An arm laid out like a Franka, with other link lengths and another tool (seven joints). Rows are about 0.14 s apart.
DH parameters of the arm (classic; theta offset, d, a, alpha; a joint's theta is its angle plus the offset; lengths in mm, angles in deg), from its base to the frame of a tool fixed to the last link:
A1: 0 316.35 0 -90
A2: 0 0 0 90
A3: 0 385.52 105.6 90
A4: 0 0 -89.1 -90
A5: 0 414.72 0 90
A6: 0 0 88.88 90
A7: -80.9 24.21 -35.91 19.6
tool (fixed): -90 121.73 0 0
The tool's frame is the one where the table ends.
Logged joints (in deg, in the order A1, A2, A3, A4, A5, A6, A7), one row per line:
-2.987, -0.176, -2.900, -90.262, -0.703, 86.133, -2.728
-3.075, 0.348, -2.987, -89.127, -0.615, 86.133, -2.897
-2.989, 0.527, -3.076, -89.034, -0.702, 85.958, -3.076
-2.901, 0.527, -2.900, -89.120, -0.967, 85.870, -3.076
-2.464, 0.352, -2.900, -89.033, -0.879, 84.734, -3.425
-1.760, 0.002, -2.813, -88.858, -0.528, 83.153, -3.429
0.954, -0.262, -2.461, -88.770, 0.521, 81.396, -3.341
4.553, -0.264, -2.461, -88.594, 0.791, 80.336, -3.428
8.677, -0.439, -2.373, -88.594, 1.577, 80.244, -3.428
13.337, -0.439, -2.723, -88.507, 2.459, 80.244, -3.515
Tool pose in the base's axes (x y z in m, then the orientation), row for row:
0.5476, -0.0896, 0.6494, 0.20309, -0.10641, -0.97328, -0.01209
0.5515, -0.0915, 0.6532, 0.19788, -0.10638, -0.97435, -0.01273
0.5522, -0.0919, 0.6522, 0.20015, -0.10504, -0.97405, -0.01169
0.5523, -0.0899, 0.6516, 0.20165, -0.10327, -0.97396, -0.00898
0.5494, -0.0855, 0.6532, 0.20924, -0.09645, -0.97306, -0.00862
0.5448, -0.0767, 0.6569, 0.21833, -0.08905, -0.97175, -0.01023
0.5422, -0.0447, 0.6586, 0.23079, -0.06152, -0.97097, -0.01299
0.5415, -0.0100, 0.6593, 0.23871, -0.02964, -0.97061, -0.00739
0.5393, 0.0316, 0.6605, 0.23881, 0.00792, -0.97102, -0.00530
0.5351, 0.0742, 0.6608, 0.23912, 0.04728, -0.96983, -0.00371
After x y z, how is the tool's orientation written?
As a quaternion, w x y z.
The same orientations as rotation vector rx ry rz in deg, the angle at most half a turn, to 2 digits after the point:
-17.01, -155.63, -1.93
-17.06, -156.23, -2.04
-16.82, -155.99, -1.87
-16.53, -155.85, -1.44
-15.37, -155.08, -1.37
-14.12, -154.12, -1.62
-9.69, -152.99, -2.05
-4.65, -152.30, -1.16
1.24, -152.36, -0.83
7.42, -152.15, -0.58

